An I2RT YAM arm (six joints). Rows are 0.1 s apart.
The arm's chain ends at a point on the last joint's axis. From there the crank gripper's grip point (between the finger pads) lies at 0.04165 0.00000 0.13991 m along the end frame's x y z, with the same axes.
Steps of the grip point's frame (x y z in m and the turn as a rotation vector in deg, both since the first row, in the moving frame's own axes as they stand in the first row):
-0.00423, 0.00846, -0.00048, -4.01, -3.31, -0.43
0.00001, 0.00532, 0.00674, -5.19, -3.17, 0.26
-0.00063, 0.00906, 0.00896, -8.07, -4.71, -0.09
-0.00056, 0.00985, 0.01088, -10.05, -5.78, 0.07
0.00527, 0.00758, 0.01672, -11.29, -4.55, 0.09
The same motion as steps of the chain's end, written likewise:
0.00388, -0.00112, -0.00232, -4.01, -3.31, -0.43
0.00783, -0.00760, 0.00524, -5.19, -3.17, 0.26
0.01095, -0.01074, 0.00740, -8.07, -4.71, -0.09
0.01368, -0.01493, 0.00957, -10.05, -5.78, 0.07
0.01645, -0.02016, 0.01659, -11.29, -4.55, 0.09

